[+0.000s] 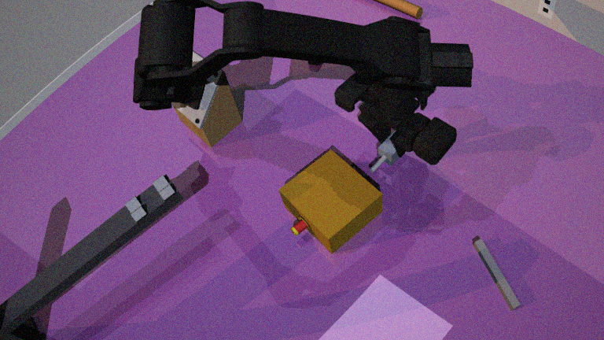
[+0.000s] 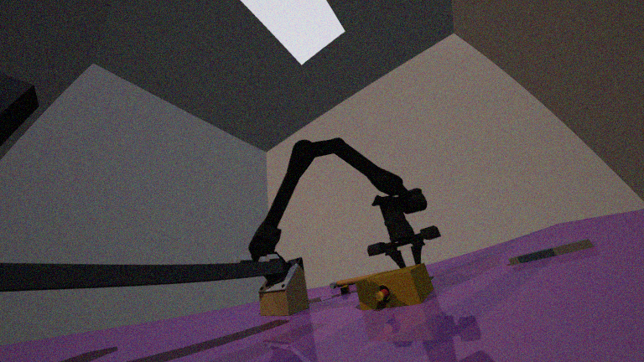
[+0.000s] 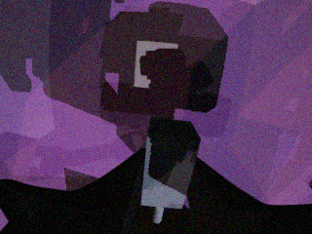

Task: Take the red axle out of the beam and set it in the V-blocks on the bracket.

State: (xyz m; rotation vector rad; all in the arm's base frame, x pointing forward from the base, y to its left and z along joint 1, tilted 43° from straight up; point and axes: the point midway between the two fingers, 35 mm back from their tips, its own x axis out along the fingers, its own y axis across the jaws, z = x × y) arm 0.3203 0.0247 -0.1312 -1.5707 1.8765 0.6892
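Now: the orange beam 13 cm to the right of my gripper tip, 3 cm behind it and 1 cm above it. Also, from my gripper tip: grey bar 24 cm ahead, 10 cm to the right, 1 cm below; then yellow hand tool 26 cm behind, 15 cm to the left, 1 cm below.
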